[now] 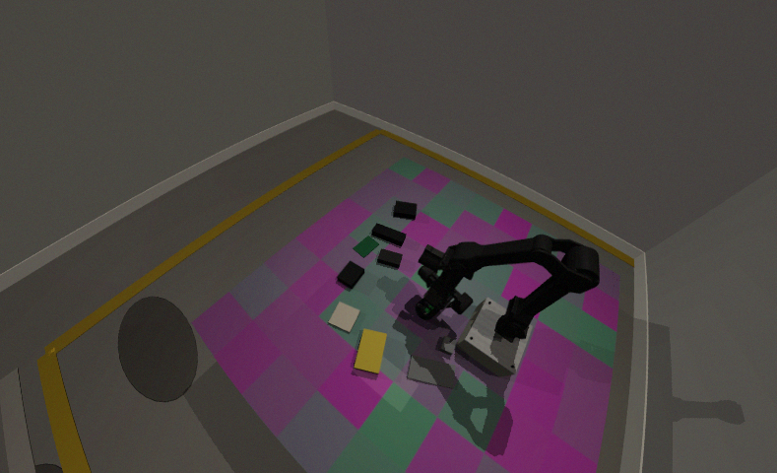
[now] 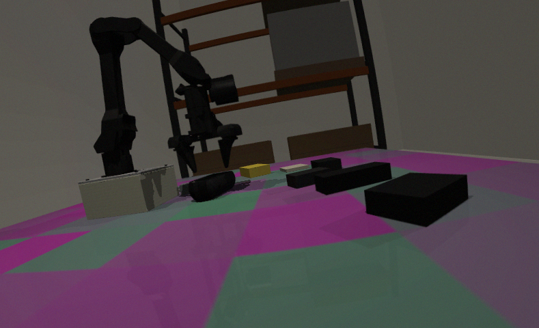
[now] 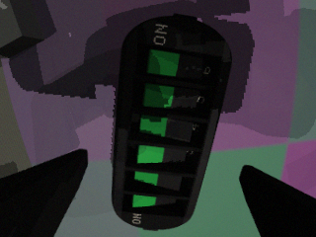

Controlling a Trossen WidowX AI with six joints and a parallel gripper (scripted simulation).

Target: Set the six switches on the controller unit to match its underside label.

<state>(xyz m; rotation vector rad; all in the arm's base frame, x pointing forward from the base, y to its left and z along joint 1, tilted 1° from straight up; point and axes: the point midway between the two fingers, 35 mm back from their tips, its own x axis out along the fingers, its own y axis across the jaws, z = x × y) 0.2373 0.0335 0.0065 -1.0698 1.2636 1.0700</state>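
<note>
My gripper tip is now 120 mm past the small grey piece, 100 mm to the right of it and 50 mm above it. Also, from my gripper tip: yellow block 270 mm to the left, 70 mm ahead, 50 mm below; grey plate 200 mm to the left, 120 mm behind, 60 mm below; cream plate 240 mm to the left, 210 mm ahead, 60 mm below.
</note>
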